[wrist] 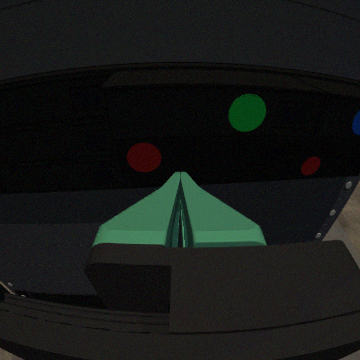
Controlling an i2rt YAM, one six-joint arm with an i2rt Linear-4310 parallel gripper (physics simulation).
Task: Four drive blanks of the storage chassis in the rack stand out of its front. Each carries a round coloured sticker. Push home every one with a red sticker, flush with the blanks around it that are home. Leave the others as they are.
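The storage chassis front is very dark across the middle of the wrist view. A red sticker [144, 157] is on a blank left of centre, and a smaller-looking red sticker [311, 165] is at the right. A green sticker [247, 112] is on a blank above and between them. A blue sticker [356, 123] is cut off at the right edge. My gripper [179, 179] is shut and empty, its green fingertips together just below and right of the left red sticker. The blanks' edges are too dark to tell how far each stands out, or whether the tips touch one.
A dark panel [180, 35] spans the top, above the chassis front. A dark blue-grey surface [45, 210] lies below the blanks. A side rail with round screws [333, 212] runs down at the right, with a light brown surface beyond it.
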